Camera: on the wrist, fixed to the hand. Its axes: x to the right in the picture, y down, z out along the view.
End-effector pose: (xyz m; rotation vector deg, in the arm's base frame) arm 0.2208 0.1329 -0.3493 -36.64 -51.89 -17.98
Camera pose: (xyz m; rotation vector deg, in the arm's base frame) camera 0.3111 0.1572 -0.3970 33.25 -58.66 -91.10
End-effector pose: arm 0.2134 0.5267 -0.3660 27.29 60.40 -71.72
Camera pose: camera 0.2653 0.5934 -0.4283 5.83 -80.03 156.26
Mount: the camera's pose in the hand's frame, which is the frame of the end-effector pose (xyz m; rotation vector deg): 0.0149 0.0828 -0.0628 19.14 14.46 -92.58
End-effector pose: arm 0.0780 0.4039 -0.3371 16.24 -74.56 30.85
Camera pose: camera 0.0893 0.5078 -0.3470 75.55 -23.49 -34.26
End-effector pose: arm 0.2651 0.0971 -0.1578 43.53 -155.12 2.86
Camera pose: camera 0.2297 0.1682 -0.0892 142.15 -68.54 10.45
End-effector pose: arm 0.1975 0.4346 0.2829 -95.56 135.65 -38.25
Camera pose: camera 0.0976 0.4599 0.3030 152.80 -18.22 65.92
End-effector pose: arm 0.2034 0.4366 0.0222 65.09 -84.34 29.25
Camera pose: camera 0.1661 0.5192 0.0751 113.86 3.03 -15.78
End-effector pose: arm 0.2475 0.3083 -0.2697 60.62 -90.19 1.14
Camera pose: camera 0.2463 0.3820 -0.1950 126.26 -8.83 -37.83
